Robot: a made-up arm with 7 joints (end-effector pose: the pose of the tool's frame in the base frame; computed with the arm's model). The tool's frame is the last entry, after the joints.
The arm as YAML. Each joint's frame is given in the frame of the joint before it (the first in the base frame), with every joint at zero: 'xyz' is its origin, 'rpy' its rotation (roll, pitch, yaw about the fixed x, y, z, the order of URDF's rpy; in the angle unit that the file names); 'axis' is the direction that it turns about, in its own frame. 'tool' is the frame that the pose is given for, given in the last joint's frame.
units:
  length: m
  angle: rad
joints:
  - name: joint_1
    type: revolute
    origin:
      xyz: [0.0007, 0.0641, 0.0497]
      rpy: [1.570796, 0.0, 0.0]
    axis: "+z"
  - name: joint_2
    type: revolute
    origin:
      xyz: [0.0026, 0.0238, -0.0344]
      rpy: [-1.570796, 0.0, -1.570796]
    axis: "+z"
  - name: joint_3
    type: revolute
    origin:
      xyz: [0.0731, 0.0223, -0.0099]
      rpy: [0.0, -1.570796, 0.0]
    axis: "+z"
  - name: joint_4
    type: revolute
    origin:
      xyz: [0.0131, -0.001, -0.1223]
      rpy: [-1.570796, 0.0, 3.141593]
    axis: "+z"
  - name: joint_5
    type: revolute
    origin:
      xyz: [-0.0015, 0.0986, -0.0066]
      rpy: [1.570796, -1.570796, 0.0]
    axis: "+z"
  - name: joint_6
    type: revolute
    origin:
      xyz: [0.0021, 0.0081, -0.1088]
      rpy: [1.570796, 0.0, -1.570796]
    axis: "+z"
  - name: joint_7
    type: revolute
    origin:
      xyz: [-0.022, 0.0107, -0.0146]
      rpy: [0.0, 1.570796, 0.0]
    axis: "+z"
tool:
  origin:
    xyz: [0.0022, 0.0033, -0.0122]
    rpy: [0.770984, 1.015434, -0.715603]
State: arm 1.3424 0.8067 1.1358 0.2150 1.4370 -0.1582 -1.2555
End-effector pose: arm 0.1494 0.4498 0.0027 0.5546 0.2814 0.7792 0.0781
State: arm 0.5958 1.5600 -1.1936 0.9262 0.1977 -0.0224 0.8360
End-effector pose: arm 0.1300 0.3710 -0.0292 0.1894 -0.7543 0.5879 0.2225
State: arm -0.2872 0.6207 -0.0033 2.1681 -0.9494 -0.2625 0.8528
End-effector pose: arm 0.1324 0.1369 -0.0421 0.4227 -0.3161 0.8213 -0.2166
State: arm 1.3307 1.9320 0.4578 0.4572 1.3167 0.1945 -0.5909
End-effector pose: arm -0.2332 0.3955 0.2010 0.1248 -0.2009 -0.7115 -0.6617
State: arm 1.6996 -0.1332 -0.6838 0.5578 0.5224 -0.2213 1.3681
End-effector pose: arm 0.2803 -0.0059 0.2019 0.0596 0.1419 -0.8178 0.5546
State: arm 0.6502 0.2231 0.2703 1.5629 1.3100 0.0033 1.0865
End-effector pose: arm 0.2145 0.2518 0.0666 0.2952 0.1484 -0.2748 0.9030
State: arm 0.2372 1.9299 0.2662 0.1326 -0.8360 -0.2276 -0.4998
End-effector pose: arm 0.0130 0.4538 0.2146 0.9051 -0.3092 0.0980 0.2749
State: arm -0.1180 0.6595 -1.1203 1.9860 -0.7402 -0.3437 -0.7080
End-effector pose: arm 0.0211 0.0449 -0.1077 0.1448 -0.4066 0.4822 -0.7624
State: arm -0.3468 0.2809 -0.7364 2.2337 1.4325 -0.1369 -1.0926
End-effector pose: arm 0.1098 0.0703 -0.0342 0.3583 0.9117 0.1744 0.0995
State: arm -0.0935 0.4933 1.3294 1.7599 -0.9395 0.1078 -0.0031
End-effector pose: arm 0.0810 0.3539 0.0368 0.8300 -0.5481 -0.0960 -0.0372
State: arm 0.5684 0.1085 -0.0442 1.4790 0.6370 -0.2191 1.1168
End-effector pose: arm 0.2427 0.1469 0.0340 0.1698 0.2989 -0.4813 0.8064
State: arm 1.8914 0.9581 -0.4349 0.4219 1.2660 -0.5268 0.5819
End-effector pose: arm 0.1321 0.3835 0.2038 0.1973 -0.2393 -0.0683 -0.9482
